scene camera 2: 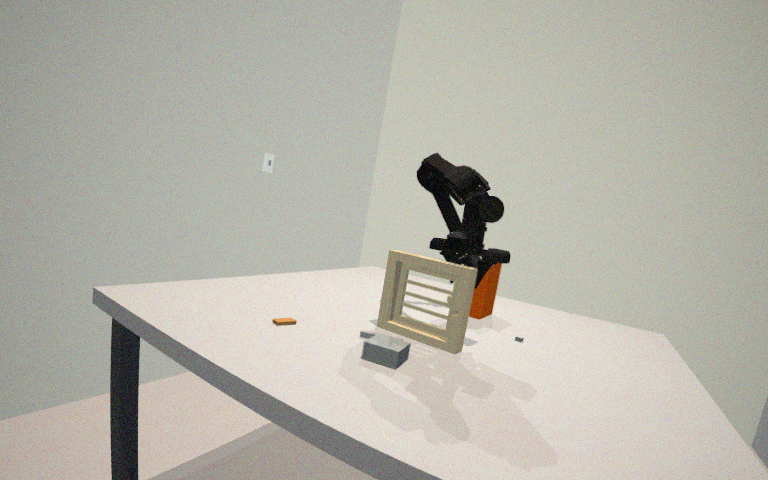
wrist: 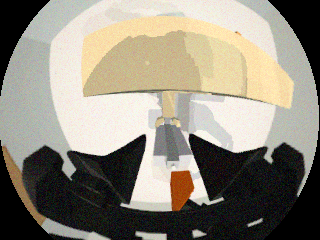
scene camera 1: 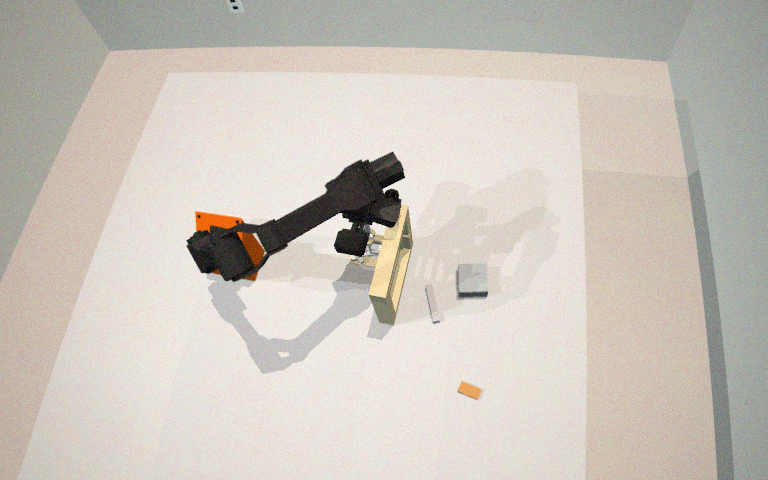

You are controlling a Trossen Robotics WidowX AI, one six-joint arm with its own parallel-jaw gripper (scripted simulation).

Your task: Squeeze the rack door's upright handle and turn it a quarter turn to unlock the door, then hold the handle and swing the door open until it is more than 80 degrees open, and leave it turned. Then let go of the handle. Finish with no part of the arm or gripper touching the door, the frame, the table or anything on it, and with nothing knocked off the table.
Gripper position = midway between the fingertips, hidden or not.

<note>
My gripper (scene camera 2: 463, 285) is open, holding nothing. Further things: a grey block (scene camera 2: 386, 351).
My gripper is seen too in the wrist view (wrist: 167, 137) and in scene camera 1 (scene camera 1: 365, 230). The grey block also shows in scene camera 1 (scene camera 1: 472, 278).
</note>
